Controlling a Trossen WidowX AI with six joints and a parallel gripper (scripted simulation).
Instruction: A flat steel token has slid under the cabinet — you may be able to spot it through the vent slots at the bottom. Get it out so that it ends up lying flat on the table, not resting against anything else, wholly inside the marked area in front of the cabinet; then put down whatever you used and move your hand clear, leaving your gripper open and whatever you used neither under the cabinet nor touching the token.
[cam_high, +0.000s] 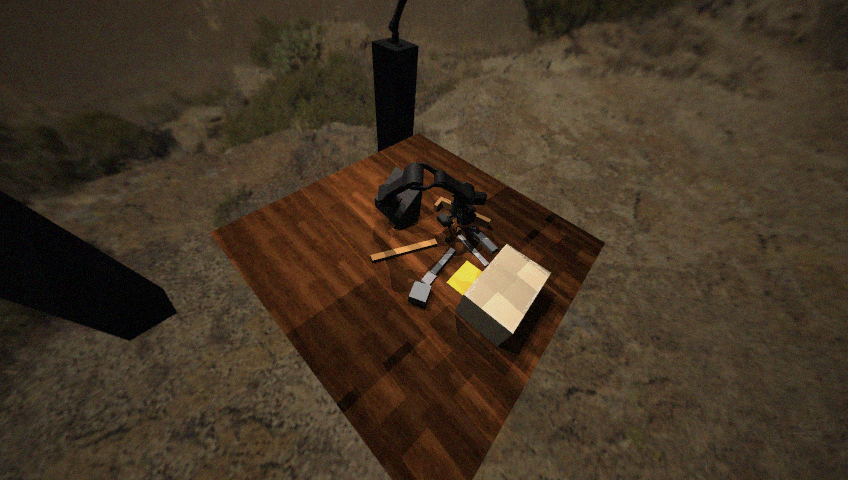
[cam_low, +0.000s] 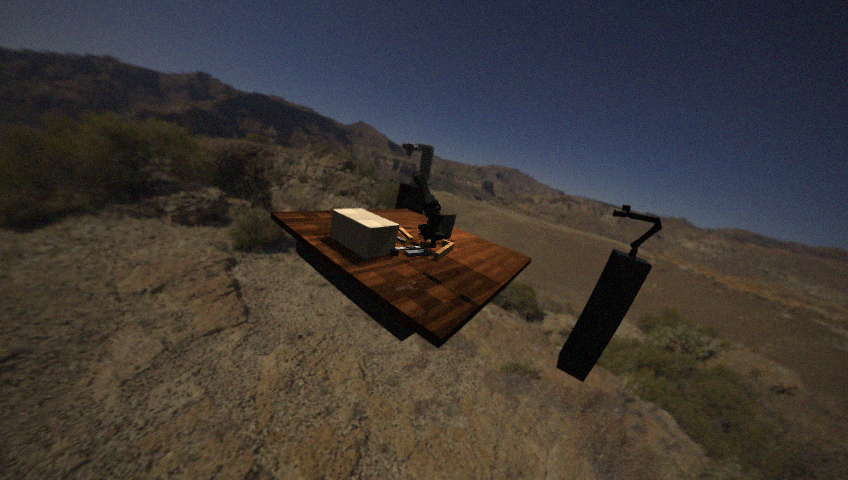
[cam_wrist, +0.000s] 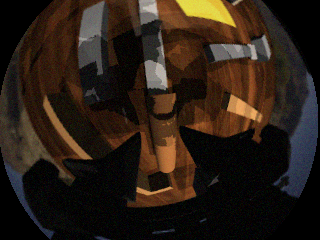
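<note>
Now: the grey bar 150 mm ahead of my gripper tip, 40 mm to the left of it and 10 mm below it. From my gripper tip the other things lie so: wooden stick: 260 mm to the right, 70 mm behind, 10 mm below; then grey block: 370 mm to the right, 120 mm ahead; then grey scraper: 240 mm to the right, 100 mm ahead, 10 mm below.
</note>
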